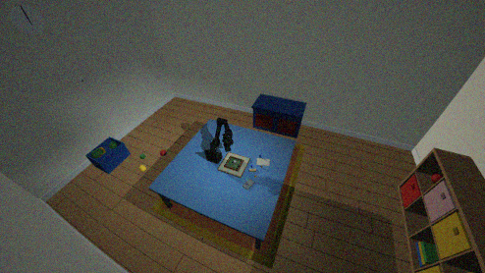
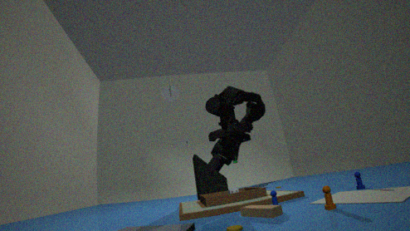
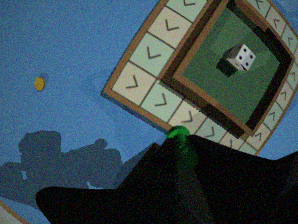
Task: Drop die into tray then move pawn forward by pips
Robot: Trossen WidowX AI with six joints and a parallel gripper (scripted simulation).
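My gripper tip is now 120 mm short of the white die, 50 mm to the left of it and 100 mm above it. Round my gripper tip: wooden block (340 mm ahead, 50 mm to the right, 120 mm below); green pawn (10 mm above); green dice tray (120 mm ahead, 60 mm to the right, 120 mm below).
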